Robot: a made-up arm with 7 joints.
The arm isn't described. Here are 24 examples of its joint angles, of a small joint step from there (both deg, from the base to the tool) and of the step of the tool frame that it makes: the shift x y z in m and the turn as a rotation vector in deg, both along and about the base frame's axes.
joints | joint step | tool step
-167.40 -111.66 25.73 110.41 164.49 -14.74 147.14 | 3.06 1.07 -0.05 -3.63 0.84 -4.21 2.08 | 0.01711 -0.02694 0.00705 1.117 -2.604 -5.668
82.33 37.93 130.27 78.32 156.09 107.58 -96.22 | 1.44 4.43 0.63 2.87 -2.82 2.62 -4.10 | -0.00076 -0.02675 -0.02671 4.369 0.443 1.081
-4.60 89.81 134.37 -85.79 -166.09 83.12 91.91 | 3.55 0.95 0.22 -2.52 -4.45 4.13 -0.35 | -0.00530 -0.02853 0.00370 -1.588 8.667 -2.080
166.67 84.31 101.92 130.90 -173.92 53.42 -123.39 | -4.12 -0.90 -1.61 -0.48 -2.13 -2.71 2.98 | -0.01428 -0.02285 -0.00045 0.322 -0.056 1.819
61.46 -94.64 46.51 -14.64 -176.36 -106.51 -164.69 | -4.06 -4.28 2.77 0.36 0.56 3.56 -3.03 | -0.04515 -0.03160 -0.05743 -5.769 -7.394 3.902
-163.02 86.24 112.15 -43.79 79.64 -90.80 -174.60 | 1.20 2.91 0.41 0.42 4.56 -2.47 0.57 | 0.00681 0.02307 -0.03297 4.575 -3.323 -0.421
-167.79 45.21 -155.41 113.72 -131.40 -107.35 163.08 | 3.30 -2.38 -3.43 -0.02 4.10 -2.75 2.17 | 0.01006 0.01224 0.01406 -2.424 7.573 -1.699
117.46 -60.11 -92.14 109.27 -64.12 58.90 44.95 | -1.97 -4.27 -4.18 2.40 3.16 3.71 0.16 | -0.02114 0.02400 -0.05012 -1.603 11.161 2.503
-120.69 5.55 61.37 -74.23 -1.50 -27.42 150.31 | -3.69 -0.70 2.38 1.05 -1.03 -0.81 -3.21 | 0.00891 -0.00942 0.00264 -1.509 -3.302 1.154
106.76 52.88 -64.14 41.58 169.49 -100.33 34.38 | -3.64 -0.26 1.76 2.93 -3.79 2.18 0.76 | 0.04617 0.00729 -0.00793 1.816 -1.880 3.980
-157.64 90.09 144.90 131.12 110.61 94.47 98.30 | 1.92 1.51 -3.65 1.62 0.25 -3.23 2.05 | 0.01550 0.02113 -0.01276 -3.763 4.986 -3.671
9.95 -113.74 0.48 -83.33 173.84 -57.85 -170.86 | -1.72 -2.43 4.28 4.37 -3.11 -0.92 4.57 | -0.00147 0.01513 -0.01710 8.083 1.127 4.142
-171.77 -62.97 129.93 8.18 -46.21 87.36 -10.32 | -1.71 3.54 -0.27 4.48 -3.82 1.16 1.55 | -0.02489 0.03919 0.03083 1.649 -2.054 7.214
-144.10 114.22 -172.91 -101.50 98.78 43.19 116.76 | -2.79 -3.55 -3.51 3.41 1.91 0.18 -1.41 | -0.05560 -0.00166 0.00726 0.191 7.010 2.392
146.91 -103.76 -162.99 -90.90 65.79 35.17 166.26 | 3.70 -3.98 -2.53 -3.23 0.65 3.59 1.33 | 0.02983 -0.04887 -0.03420 2.971 4.777 -6.399
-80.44 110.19 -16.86 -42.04 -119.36 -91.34 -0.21 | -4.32 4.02 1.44 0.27 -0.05 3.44 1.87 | -0.05536 0.01356 -0.04697 -3.718 -2.180 8.508
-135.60 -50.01 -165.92 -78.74 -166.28 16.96 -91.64 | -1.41 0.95 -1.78 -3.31 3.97 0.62 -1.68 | -0.02602 0.01818 -0.00847 -2.521 -4.686 0.899
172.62 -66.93 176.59 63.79 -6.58 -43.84 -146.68 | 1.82 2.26 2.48 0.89 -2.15 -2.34 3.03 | 0.00030 -0.03890 0.02822 -3.404 -3.769 -4.744
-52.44 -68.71 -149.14 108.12 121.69 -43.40 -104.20 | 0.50 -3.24 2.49 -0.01 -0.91 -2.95 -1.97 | -0.00192 0.01696 -0.01720 3.300 -2.387 -4.554
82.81 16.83 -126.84 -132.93 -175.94 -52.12 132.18 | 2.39 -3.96 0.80 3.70 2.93 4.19 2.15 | -0.02341 0.01550 0.02920 -0.315 2.244 -1.281
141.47 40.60 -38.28 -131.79 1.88 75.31 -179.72 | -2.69 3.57 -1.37 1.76 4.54 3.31 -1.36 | -0.04232 -0.02588 -0.00116 3.698 -8.378 7.582
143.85 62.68 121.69 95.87 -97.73 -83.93 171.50 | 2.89 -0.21 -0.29 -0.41 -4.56 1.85 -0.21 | 0.00287 0.02407 -0.00217 -2.077 3.133 0.764
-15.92 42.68 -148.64 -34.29 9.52 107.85 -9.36 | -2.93 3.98 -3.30 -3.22 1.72 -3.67 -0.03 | 0.03548 0.04138 -0.05241 -0.007 10.648 1.929
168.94 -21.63 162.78 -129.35 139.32 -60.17 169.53 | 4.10 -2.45 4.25 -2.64 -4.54 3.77 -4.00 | 0.00547 0.03734 -0.01515 -7.991 -3.998 -5.634
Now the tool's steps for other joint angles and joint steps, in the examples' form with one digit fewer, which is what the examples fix.
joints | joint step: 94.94 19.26 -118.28 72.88 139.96 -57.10 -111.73 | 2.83 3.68 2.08 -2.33 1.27 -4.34 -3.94
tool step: -0.0072 -0.0629 0.0020 3.19 3.20 -3.30
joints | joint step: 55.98 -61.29 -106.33 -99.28 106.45 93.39 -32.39 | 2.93 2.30 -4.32 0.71 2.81 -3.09 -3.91
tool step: 0.0251 0.0017 0.0254 5.22 3.55 -1.86
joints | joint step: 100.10 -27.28 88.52 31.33 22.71 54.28 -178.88 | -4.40 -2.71 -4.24 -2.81 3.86 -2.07 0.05
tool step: -0.0154 0.0104 0.0011 0.39 4.87 3.23
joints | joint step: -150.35 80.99 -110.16 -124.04 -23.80 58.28 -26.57 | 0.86 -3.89 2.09 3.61 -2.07 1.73 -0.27
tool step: -0.0052 0.0203 0.0412 7.45 3.91 2.82
